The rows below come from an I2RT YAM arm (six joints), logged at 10 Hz.
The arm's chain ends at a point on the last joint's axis. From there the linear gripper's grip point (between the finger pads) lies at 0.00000 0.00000 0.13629 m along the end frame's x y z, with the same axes.
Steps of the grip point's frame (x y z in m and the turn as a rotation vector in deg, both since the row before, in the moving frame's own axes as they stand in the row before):
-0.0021, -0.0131, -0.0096, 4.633, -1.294, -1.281
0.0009, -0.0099, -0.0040, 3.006, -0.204, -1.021
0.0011, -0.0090, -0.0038, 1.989, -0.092, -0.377
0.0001, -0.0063, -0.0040, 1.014, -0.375, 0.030
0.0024, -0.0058, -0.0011, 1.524, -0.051, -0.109
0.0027, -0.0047, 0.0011, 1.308, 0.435, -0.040
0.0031, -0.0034, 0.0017, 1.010, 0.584, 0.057
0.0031, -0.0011, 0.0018, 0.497, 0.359, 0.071
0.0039, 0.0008, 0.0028, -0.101, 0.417, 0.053
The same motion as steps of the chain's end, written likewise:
0.0011, -0.0021, -0.0091, 4.633, -1.294, -1.281
0.0014, -0.0028, -0.0038, 3.006, -0.204, -1.021
0.0013, -0.0043, -0.0037, 1.989, -0.092, -0.377
0.0010, -0.0039, -0.0040, 1.014, -0.375, 0.030
0.0025, -0.0022, -0.0011, 1.524, -0.051, -0.109
0.0017, -0.0016, 0.0011, 1.308, 0.435, -0.040
0.0017, -0.0010, 0.0017, 1.010, 0.584, 0.057
0.0022, 0.0001, 0.0018, 0.497, 0.359, 0.071
0.0029, 0.0006, 0.0028, -0.101, 0.417, 0.053

